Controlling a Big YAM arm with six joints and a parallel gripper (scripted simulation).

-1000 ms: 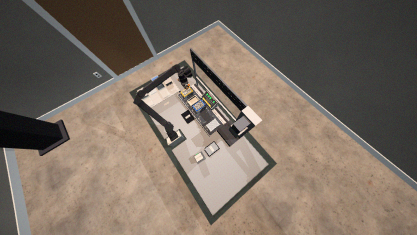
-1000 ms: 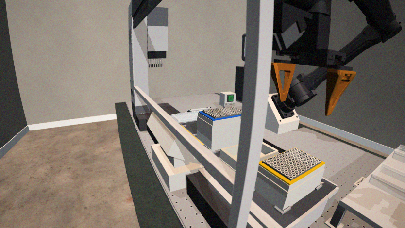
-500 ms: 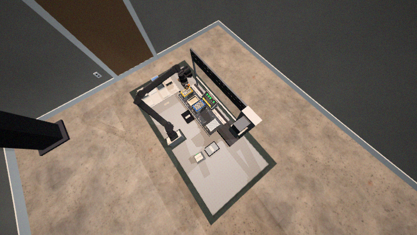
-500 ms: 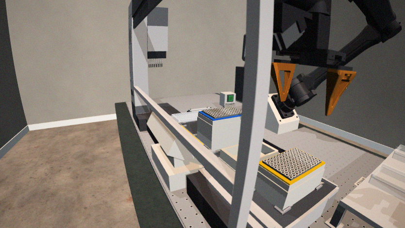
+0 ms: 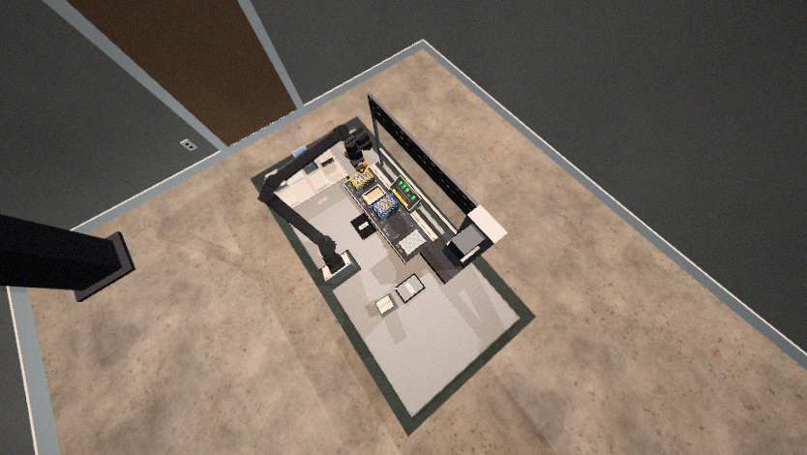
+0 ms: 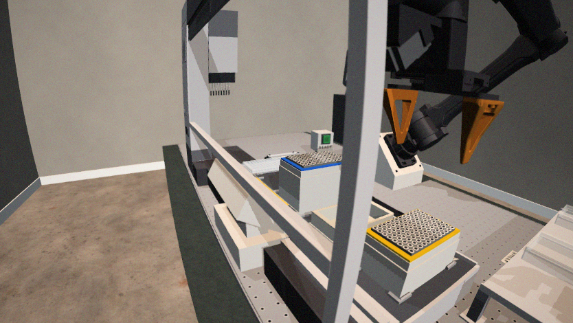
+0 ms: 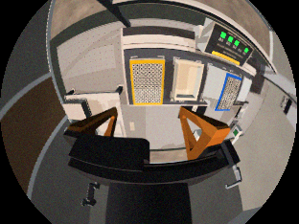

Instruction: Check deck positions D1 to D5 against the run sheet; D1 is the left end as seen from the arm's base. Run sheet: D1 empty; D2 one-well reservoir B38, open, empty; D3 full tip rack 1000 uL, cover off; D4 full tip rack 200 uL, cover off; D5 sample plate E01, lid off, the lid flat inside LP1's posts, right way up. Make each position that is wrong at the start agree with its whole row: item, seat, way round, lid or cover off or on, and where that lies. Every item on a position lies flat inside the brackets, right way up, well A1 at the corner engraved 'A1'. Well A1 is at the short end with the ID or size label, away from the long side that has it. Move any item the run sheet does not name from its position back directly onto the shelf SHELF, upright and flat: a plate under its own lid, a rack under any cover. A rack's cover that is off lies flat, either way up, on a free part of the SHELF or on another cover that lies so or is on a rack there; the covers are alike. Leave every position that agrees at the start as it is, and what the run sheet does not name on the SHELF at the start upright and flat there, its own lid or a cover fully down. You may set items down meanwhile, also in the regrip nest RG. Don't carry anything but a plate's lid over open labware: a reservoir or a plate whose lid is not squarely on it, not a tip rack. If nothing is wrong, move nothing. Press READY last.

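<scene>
My hand is 140 mm above the yellow-rimmed tip rack and 10 mm past it. Also, from my hand: white frame post 190 mm ahead, 60 mm to the left; frame bar 300 mm to the right, 190 mm ahead, 60 mm below; blue-rimmed tip rack 250 mm to the right, 110 mm below, 10 mm behind.
</scene>
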